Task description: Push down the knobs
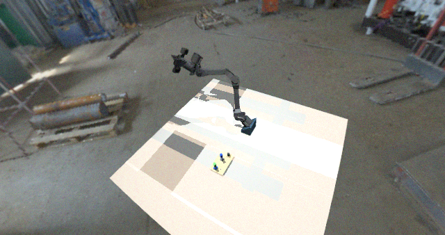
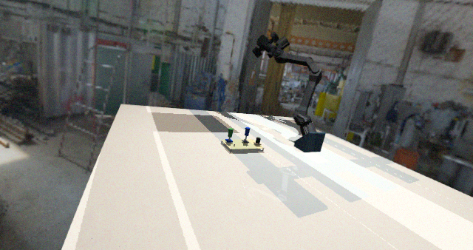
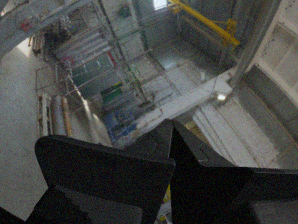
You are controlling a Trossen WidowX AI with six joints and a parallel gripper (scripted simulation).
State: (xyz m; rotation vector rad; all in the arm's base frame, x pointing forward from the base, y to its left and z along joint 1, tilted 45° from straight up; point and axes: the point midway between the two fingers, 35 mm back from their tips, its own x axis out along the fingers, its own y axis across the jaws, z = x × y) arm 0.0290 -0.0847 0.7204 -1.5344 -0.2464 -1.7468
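Now: gripper tip 26 cm short of the blue knob, 59 cm to the right of it and 46 cm above it. Round my gripper tip: green knob 33 cm ahead, 59 cm to the left, 47 cm below.
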